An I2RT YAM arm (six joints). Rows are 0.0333 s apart.
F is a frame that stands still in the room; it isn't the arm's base.
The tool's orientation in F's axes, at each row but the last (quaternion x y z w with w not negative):
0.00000 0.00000 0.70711 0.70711
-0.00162 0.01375 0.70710 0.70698
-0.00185 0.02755 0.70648 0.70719
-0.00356 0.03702 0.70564 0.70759
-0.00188 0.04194 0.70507 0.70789
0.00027 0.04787 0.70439 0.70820
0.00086 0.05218 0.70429 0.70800
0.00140 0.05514 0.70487 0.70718
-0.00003 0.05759 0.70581 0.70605
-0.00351 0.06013 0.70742 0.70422
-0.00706 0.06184 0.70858 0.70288
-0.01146 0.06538 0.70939 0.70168
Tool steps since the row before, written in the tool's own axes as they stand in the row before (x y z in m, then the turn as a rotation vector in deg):
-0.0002 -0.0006 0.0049 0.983 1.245 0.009
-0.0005 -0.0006 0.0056 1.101 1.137 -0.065
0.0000 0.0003 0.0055 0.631 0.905 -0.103
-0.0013 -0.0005 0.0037 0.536 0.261 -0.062
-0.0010 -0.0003 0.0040 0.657 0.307 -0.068
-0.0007 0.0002 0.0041 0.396 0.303 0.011
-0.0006 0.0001 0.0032 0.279 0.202 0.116
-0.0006 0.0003 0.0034 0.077 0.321 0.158
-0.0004 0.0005 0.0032 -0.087 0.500 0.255
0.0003 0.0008 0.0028 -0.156 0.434 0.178
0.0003 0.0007 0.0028 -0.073 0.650 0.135
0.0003 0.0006 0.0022 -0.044 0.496 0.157
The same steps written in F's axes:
0.0006 -0.0002 0.0049 -1.245 0.983 0.009
0.0007 -0.0004 0.0056 -1.138 1.099 -0.069
-0.0001 0.0002 0.0055 -0.908 0.628 -0.096
0.0007 -0.0011 0.0037 -0.263 0.533 -0.080
0.0005 -0.0008 0.0040 -0.309 0.653 -0.091
0.0001 -0.0004 0.0041 -0.300 0.398 0.005
0.0001 -0.0004 0.0032 -0.192 0.288 0.110
0.0000 -0.0003 0.0034 -0.307 0.091 0.177
-0.0002 -0.0001 0.0033 -0.477 -0.064 0.301
-0.0006 0.0006 0.0028 -0.417 -0.140 0.225
-0.0005 0.0006 0.0028 -0.637 -0.062 0.192
-0.0004 0.0005 0.0022 -0.482 -0.030 0.198

